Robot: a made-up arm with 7 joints.
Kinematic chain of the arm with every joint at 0, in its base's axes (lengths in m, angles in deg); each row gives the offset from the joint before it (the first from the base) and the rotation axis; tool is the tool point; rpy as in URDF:
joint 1: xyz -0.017 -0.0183 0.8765 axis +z
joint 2: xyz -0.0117 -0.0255 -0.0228 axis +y
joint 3: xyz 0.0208 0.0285 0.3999 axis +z
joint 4: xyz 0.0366 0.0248 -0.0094 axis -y
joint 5: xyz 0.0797 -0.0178 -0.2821 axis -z
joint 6: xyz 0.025 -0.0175 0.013 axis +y
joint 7: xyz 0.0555 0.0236 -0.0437 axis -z
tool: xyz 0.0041 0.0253 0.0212 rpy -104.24 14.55 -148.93
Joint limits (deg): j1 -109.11..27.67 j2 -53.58..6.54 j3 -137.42..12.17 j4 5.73..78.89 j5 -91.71..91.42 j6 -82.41..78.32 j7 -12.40..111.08
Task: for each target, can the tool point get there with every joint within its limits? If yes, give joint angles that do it. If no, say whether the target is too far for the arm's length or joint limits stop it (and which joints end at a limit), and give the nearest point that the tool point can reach.
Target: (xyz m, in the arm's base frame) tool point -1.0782 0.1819 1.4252
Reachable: no: too far | nearest point -0.5658 0.0852 1.1575 | short by 0.586 m
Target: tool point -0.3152 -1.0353 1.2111
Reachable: no: too far | nearest point -0.2355 -0.5577 1.0978 | short by 0.497 m
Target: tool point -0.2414 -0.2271 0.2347
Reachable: no: joint limits stop it (at a limit: joint 2, joint 3) | nearest point -0.2387 -0.2246 0.7496 | short by 0.515 m
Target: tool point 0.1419 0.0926 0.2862
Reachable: no: joint limits stop it (at a limit: joint 1, joint 2, joint 3) | nearest point -0.0182 0.1763 0.7675 | short by 0.514 m
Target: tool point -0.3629 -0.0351 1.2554
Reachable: yes | joints -68.68 -20.35 -85.86 57.07 16.64 -41.32 36.69
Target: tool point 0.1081 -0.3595 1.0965
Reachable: yes | joints -28.16 0.90 -38.94 41.23 53.32 28.48 0.94
